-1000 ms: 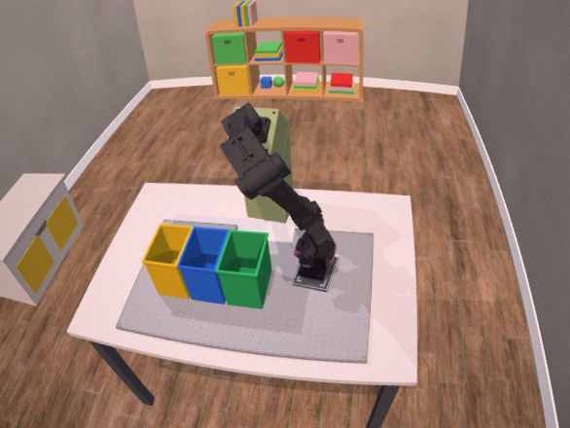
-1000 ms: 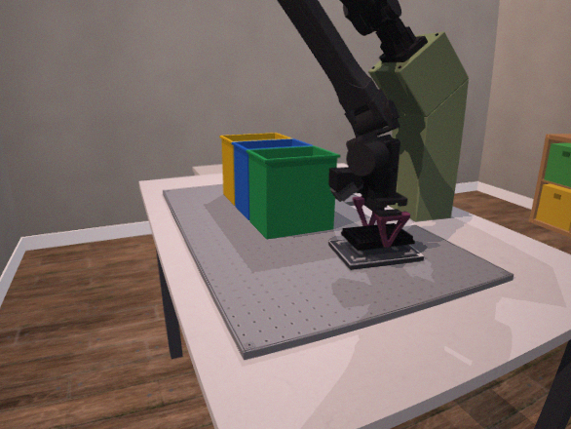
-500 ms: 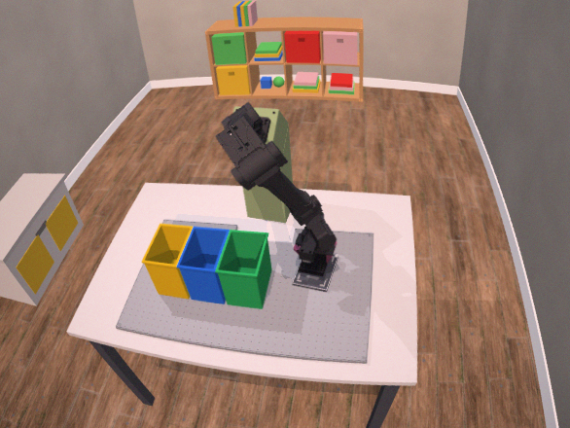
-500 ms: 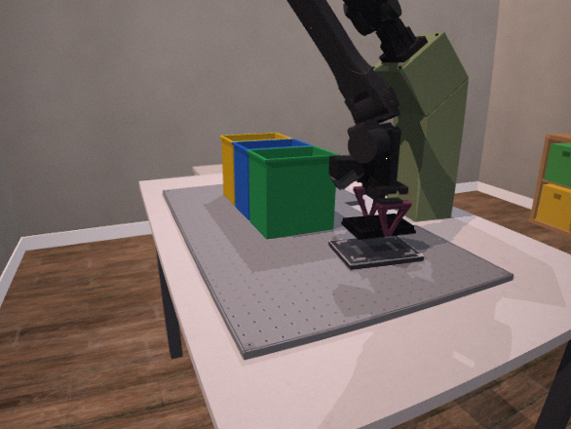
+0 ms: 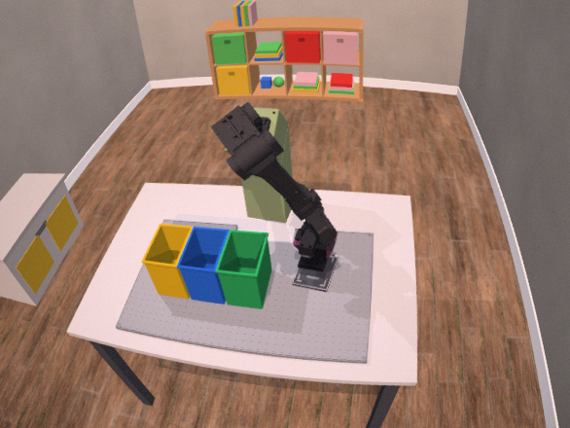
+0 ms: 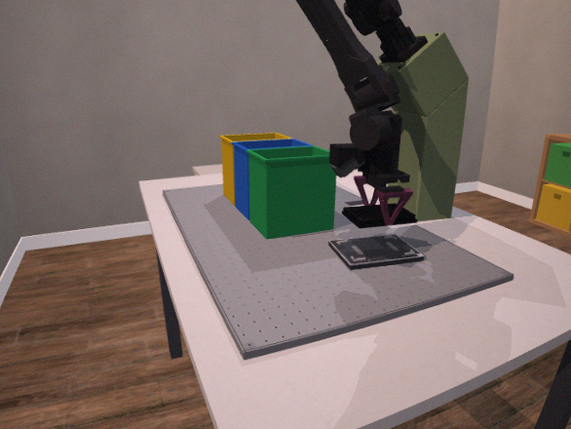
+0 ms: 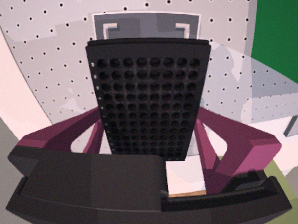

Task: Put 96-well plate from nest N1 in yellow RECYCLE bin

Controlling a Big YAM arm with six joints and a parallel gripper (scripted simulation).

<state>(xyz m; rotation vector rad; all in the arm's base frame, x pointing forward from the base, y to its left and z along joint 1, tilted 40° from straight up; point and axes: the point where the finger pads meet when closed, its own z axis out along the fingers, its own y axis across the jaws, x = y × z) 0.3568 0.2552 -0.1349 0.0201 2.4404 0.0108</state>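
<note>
My gripper is now 80 mm above the plate nest N1. The rest, counted from my hand: black 96-well plate: right at my hand; blue bin: 320 mm to the right, 150 mm ahead; green bin: 190 mm to the right, 130 mm ahead.
</note>
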